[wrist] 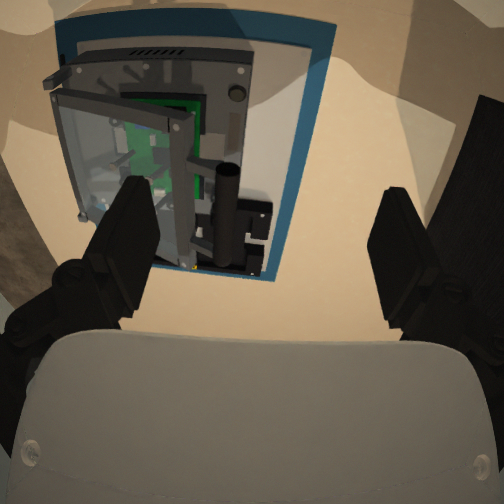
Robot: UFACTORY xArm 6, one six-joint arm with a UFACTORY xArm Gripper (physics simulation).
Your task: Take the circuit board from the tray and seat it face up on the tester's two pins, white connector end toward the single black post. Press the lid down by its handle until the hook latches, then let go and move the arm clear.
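In the wrist view the tester (165, 155) stands on a blue-edged base below me, at the upper left. The green circuit board (150, 145) lies inside it, seen through the clear lid (125, 165) with its dark frame. The lid's black cylindrical handle (226, 215) rises near the black latch block (252, 235) at the tester's near end. My gripper (265, 235) is open and empty, high above the table. Its left finger overlaps the lid's near corner in the picture, and its right finger is over bare table to the right of the tester.
A dark flat object (475, 200) fills the right edge behind my right finger. The gripper's grey housing (250, 420) blocks the lower part of the view. Tan table top surrounds the tester.
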